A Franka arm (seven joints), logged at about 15 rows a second.
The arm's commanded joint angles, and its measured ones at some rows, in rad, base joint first. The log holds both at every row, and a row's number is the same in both.
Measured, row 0:
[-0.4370 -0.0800 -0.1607 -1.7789 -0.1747 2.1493 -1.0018]
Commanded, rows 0 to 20:
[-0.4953 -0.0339 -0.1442 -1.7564 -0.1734 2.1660 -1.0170]
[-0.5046 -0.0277 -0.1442 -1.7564 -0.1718 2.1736 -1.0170]
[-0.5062 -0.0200 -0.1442 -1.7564 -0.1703 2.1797 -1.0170]
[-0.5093 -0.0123 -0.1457 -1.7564 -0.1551 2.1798 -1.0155]
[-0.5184 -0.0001 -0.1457 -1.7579 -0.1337 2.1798 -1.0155]
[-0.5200 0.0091 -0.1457 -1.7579 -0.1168 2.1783 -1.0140]
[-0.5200 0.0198 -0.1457 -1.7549 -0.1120 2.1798 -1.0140]
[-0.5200 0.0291 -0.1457 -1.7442 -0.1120 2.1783 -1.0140]
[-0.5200 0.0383 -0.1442 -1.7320 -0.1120 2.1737 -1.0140]
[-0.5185 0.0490 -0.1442 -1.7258 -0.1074 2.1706 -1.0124]
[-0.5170 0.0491 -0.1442 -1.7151 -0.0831 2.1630 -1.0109]
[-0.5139 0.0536 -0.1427 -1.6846 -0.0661 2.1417 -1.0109]
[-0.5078 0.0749 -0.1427 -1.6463 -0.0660 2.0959 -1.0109]
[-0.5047 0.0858 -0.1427 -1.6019 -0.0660 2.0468 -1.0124]
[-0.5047 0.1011 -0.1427 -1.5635 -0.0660 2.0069 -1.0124]
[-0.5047 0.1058 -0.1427 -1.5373 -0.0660 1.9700 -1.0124]
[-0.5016 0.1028 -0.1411 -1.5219 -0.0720 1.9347 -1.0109]
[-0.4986 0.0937 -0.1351 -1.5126 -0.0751 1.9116 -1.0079]
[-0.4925 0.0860 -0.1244 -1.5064 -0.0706 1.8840 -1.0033]
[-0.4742 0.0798 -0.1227 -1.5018 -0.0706 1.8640 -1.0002]
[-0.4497 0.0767 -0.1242 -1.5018 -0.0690 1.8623 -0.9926]
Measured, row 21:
[-0.4899 0.0773 -0.1252 -1.5302 -0.0890 1.9196 -1.0031]
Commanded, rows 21 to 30:
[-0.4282 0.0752 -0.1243 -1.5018 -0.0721 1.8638 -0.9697]
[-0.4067 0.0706 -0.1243 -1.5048 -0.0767 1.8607 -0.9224]
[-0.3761 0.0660 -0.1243 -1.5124 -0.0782 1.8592 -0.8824]
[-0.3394 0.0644 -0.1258 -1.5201 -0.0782 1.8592 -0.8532]
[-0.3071 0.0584 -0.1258 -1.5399 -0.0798 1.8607 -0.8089]
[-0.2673 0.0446 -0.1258 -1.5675 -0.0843 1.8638 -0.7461]
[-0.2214 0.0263 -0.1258 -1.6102 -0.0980 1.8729 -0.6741]
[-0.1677 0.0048 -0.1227 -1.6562 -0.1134 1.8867 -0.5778]
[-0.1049 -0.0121 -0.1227 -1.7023 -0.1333 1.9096 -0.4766]
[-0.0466 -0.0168 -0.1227 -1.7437 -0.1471 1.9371 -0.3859]
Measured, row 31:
[-0.1543 0.0523 -0.1131 -1.6119 -0.1072 1.8822 -0.5510]
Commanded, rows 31 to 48:
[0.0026 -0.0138 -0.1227 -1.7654 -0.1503 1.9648 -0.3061]
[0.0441 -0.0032 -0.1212 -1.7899 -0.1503 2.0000 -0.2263]
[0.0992 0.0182 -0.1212 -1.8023 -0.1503 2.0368 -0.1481]
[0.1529 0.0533 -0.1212 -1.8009 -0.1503 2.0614 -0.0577]
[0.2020 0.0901 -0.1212 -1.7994 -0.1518 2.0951 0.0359]
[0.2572 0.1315 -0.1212 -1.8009 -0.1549 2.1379 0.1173]
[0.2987 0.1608 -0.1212 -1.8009 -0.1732 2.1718 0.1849]
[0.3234 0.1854 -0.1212 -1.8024 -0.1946 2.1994 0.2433]
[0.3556 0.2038 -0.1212 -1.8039 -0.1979 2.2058 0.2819]
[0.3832 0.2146 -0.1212 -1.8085 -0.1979 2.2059 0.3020]
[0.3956 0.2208 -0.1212 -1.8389 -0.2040 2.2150 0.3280]
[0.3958 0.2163 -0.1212 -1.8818 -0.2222 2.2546 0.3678]
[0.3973 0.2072 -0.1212 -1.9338 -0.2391 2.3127 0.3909]
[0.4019 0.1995 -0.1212 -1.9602 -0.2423 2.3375 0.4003]
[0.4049 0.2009 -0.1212 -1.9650 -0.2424 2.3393 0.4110]
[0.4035 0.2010 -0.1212 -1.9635 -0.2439 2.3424 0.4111]
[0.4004 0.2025 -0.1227 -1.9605 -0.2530 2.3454 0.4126]
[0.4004 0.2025 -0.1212 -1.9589 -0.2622 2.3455 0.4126]
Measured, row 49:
[0.3926 0.2388 -0.1155 -1.9249 -0.2270 2.3234 0.3844]
